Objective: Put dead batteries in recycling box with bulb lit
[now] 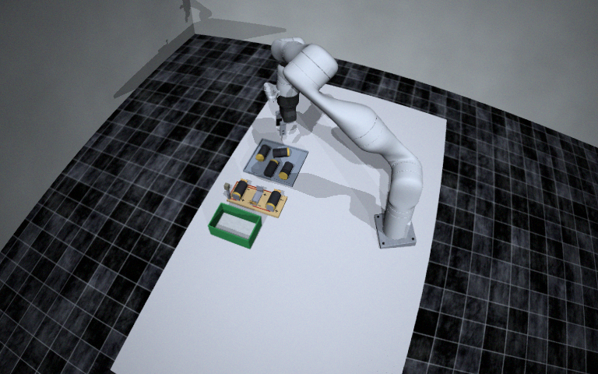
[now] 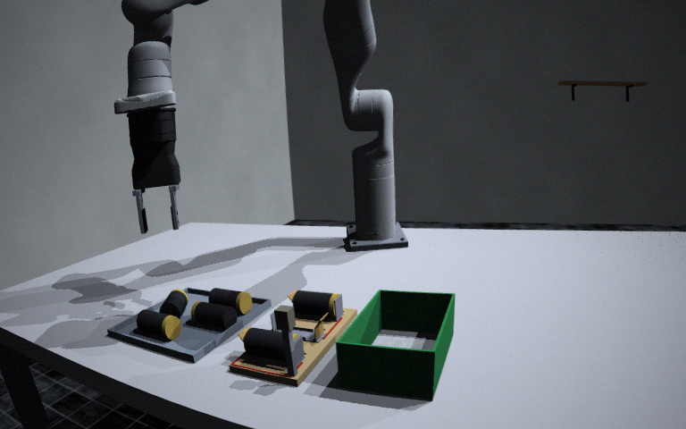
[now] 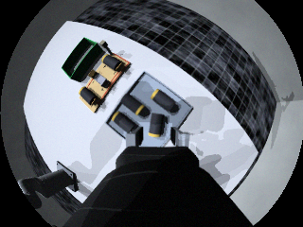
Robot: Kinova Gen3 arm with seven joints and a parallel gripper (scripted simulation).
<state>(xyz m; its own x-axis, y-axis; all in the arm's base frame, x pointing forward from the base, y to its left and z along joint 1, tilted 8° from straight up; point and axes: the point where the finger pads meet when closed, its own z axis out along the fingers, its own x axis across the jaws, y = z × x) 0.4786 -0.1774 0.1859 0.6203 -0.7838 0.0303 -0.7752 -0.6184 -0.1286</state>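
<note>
Now: hand 160 mm above the grey tray and 40 mm to the right of it. Round my hand: green recycling box: 370 mm to the left, 140 mm below, 10 mm ahead.
</note>
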